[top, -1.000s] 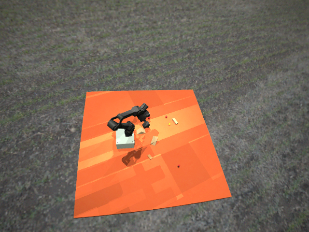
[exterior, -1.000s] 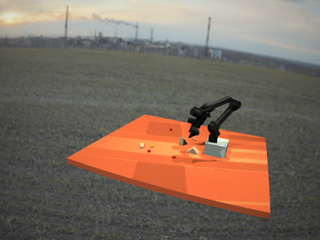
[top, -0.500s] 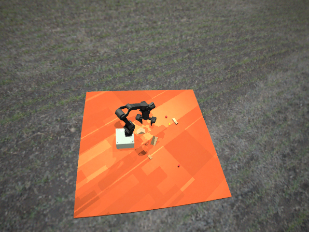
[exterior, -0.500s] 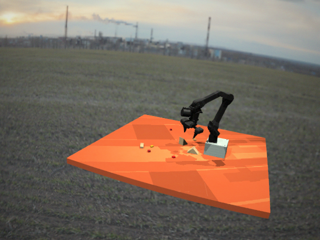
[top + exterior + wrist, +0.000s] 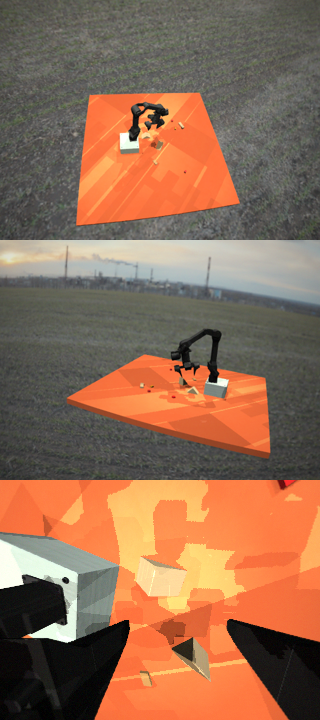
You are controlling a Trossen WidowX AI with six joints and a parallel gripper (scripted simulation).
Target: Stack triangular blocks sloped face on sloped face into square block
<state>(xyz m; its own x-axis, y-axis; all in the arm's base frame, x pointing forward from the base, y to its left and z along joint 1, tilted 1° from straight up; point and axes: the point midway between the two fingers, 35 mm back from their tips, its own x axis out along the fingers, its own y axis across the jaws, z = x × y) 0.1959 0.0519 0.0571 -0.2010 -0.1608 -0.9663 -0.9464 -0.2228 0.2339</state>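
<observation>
My gripper tip is now 90 mm above the tan triangular block, 50 mm past it and 10 mm to the right of it. From my gripper tip the other things lie so: tan block 270 mm to the right, 110 mm below, 30 mm behind; then tan bar 330 mm ahead, 110 mm below, 70 mm to the left; then yellow cube 260 mm ahead, 110 mm below, 40 mm to the left.
</observation>
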